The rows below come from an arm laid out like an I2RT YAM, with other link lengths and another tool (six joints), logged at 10 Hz.
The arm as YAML. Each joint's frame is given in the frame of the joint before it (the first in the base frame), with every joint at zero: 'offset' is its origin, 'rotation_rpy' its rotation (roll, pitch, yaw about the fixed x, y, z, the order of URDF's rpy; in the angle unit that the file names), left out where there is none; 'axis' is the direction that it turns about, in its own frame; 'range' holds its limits. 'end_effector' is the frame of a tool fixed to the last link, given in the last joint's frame.
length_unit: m
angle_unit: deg
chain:
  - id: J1
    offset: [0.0, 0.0, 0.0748]
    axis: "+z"
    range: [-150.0, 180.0]
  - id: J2
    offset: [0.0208, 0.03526, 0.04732]
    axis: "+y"
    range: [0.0, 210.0]
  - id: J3
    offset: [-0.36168, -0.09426, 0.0]
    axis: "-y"
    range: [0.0, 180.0]
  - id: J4
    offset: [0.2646, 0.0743, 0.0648]
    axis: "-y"
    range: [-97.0, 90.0]
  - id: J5
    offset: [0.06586, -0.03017, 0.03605]
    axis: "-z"
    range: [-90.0, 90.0]
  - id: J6
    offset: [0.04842, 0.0, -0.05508]
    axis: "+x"
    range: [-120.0, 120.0]
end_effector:
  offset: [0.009, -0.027, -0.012]
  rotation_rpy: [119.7, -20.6, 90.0]
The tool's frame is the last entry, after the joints.
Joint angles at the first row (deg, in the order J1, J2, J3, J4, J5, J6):
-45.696, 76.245, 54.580, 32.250, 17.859, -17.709
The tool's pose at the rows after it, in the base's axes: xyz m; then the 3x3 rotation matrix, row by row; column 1 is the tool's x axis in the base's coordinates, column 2 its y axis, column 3 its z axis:
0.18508, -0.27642, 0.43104; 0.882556, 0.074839, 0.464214; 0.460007, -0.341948, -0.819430; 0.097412, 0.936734, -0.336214
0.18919, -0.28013, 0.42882; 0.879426, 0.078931, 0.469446; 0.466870, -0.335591, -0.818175; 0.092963, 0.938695, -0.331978
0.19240, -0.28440, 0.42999; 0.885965, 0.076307, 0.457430; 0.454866, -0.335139, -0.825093; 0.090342, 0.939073, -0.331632
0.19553, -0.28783, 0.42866; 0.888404, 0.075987, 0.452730; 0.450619, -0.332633, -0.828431; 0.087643, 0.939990, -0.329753
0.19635, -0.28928, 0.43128; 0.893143, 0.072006, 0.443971; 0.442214, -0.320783, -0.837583; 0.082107, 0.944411, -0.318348
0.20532, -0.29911, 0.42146; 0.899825, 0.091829, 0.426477; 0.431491, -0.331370, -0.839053; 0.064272, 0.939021, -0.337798
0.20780, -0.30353, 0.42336; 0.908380, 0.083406, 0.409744; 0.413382, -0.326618, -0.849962; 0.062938, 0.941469, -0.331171
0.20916, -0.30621, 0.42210; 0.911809, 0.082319, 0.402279; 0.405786, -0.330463, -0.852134; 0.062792, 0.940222, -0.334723
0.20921, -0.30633, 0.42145; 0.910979, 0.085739, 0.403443; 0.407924, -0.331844, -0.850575; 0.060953, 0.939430, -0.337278
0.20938, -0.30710, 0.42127; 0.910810, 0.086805, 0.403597; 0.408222, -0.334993, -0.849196; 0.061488, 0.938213, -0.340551
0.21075, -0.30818, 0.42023; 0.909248, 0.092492, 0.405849; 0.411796, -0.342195, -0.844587; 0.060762, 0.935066, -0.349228
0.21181, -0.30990, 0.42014; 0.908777, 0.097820, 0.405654; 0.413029, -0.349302, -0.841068; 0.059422, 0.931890, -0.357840
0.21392, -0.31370, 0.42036; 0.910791, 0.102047, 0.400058; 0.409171, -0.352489, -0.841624; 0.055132, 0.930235, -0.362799
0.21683, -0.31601, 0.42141; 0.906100, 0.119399, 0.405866; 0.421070, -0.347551, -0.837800; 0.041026, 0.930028, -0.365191
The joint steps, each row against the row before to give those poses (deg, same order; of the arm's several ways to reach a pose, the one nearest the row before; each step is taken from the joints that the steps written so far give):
-0.095, 1.523, 0.342, 0.983, -0.472, -0.351
0.000, 0.953, 0.068, 1.143, -0.459, -0.253
-0.012, 0.958, 0.925, 0.106, 0.735, -0.307
0.013, 0.858, 0.296, 0.706, 0.265, -0.249
0.000, 0.320, 0.428, 0.669, 0.501, -0.658
0.000, 2.530, 0.382, 0.975, 0.509, -0.763
-0.077, 0.927, 0.977, 0.450, 1.041, -0.430
-0.094, 0.562, 0.317, 0.043, 0.376, -0.006
-0.029, 0.015, -0.062, -0.098, -0.175, -0.016
-0.075, 0.098, 0.150, -0.272, -0.088, 0.122
0.010, 0.243, 0.248, -0.582, -0.218, 0.191
-0.088, 0.275, 0.475, -0.770, -0.176, 0.143
-0.164, 0.691, 0.787, -0.410, 0.047, -0.151
-0.022, 0.460, 0.631, -0.352, -0.863, -0.631

